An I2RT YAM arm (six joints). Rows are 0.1 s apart.
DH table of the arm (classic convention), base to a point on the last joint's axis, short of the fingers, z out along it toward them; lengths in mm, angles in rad. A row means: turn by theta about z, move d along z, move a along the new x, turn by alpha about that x. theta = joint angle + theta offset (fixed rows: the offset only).
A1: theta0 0, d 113.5, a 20, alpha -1.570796
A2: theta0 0, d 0, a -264, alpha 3.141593
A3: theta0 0.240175, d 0, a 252.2, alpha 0
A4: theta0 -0.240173, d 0, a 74, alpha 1.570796
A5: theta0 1.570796, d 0, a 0, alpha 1.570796
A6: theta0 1.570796, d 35.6, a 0, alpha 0
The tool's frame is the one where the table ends.
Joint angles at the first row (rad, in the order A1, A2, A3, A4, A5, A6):
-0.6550 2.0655 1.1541 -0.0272 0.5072 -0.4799
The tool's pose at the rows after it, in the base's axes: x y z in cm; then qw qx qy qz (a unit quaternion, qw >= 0):
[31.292 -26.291 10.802 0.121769 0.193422 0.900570 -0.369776]
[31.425 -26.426 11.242 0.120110 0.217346 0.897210 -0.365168]
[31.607 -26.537 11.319 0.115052 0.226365 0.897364 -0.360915]
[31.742 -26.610 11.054 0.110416 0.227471 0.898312 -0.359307]
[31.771 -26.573 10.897 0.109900 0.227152 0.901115 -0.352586]
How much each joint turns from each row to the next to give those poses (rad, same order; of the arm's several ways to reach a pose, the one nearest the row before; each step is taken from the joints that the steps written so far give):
0.0015 0.0055 0.0301 -0.0400 0.0395 0.0714
0.0000 -0.0005 0.0269 -0.0507 0.0086 0.0565
0.0008 0.0081 0.0226 -0.0357 0.0031 0.0252
0.0008 0.0125 0.0105 -0.0102 0.0024 0.0056
0.0002 0.0042 0.0030 -0.0089 -0.0117 0.0048

